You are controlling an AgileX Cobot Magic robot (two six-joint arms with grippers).
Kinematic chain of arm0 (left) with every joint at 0, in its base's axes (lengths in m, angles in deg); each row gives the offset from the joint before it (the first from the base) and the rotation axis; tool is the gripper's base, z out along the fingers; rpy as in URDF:
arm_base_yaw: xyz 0 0 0.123 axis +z
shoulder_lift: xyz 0 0 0 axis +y
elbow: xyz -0.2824 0 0.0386 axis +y
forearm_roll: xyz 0.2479 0 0.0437 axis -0.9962 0 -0.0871
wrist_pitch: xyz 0 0 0 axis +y
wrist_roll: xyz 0.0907 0 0.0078 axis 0.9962 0 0.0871
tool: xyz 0 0 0 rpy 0 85 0
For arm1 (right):
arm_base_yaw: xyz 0 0 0.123 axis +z
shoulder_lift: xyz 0 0 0 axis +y
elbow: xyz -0.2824 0 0.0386 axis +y
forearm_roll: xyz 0.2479 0 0.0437 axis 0.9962 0 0.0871
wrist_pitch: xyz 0 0 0 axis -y
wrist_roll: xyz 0.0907 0 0.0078 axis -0.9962 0 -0.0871
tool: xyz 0 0 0 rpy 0 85 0
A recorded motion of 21 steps. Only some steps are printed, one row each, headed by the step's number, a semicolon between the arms.
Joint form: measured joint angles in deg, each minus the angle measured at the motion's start. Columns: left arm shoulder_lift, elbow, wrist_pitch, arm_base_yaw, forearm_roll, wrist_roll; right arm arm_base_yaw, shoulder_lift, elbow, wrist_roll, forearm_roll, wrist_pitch.
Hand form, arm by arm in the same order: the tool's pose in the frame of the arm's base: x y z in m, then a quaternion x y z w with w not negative. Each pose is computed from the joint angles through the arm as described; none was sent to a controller.
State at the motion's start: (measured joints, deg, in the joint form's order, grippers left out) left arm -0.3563 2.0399 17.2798 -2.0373 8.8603 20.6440; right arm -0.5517 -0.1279 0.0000 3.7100 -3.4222 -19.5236
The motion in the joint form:
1: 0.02 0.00 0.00 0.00 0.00 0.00; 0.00 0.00 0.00 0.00 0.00 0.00
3: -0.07 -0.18 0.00 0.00 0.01 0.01; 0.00 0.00 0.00 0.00 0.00 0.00
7: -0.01 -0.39 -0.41 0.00 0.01 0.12; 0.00 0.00 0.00 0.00 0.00 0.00
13: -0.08 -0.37 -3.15 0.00 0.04 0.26; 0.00 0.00 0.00 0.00 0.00 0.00
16: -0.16 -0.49 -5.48 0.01 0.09 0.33; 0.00 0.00 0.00 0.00 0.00 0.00
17: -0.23 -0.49 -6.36 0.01 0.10 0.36; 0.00 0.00 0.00 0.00 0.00 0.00
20: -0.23 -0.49 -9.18 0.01 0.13 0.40; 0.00 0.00 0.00 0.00 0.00 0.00
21: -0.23 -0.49 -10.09 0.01 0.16 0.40; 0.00 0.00 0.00 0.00 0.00 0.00
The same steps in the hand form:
1: 0.0546 -0.0061 0.1744 0.11135 0.77888 0.03658 0.61613; 0.0534 -0.0023 0.1825 -0.03788 0.78904 -0.04789 0.61131
3: 0.0544 -0.0061 0.1756 0.11123 0.77742 0.03676 0.61797; 0.0534 -0.0023 0.1825 -0.03788 0.78904 -0.04789 0.61131
7: 0.0546 -0.0060 0.1774 0.11124 0.77439 0.03808 0.62169; 0.0534 -0.0023 0.1825 -0.03788 0.78904 -0.04789 0.61131
13: 0.0554 -0.0054 0.1816 0.10754 0.75955 0.04275 0.64007; 0.0534 -0.0023 0.1825 -0.03788 0.78904 -0.04789 0.61131
16: 0.0559 -0.0049 0.1860 0.10369 0.74576 0.04646 0.65646; 0.0534 -0.0023 0.1825 -0.03788 0.78904 -0.04789 0.61131
17: 0.0560 -0.0047 0.1874 0.10231 0.74048 0.04791 0.66252; 0.0534 -0.0023 0.1825 -0.03788 0.78904 -0.04789 0.61131
20: 0.0565 -0.0040 0.1918 0.09763 0.72459 0.05211 0.68023; 0.0534 -0.0023 0.1825 -0.03788 0.78904 -0.04789 0.61131
21: 0.0566 -0.0038 0.1932 0.09591 0.71940 0.05325 0.68588; 0.0534 -0.0023 0.1825 -0.03788 0.78904 -0.04789 0.61131

